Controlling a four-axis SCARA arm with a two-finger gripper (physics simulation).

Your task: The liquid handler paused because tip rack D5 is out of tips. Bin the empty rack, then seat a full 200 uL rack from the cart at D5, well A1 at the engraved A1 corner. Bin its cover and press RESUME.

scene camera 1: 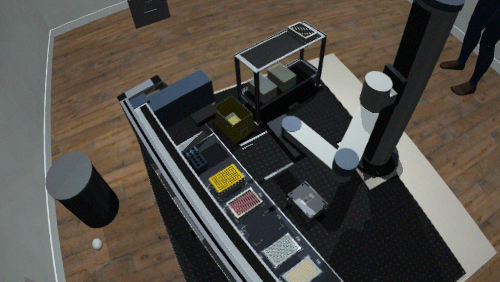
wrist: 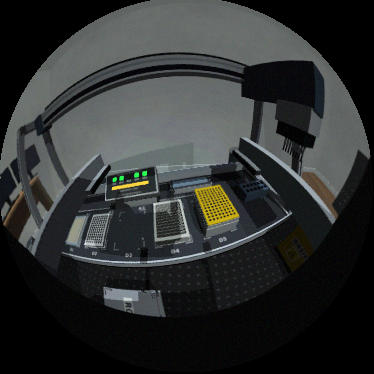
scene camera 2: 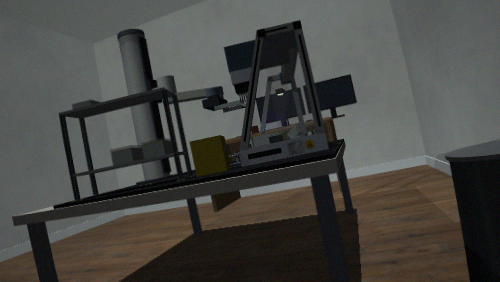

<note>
My gripper (scene camera 1: 252,163) holds nothing. Further things: a gantry with pipette head (scene camera 1: 193,96).
My gripper is seen too in the wrist view (wrist: 168,148). The gantry with pipette head shows as well in the wrist view (wrist: 297,90) and in scene camera 2 (scene camera 2: 239,57).
</note>
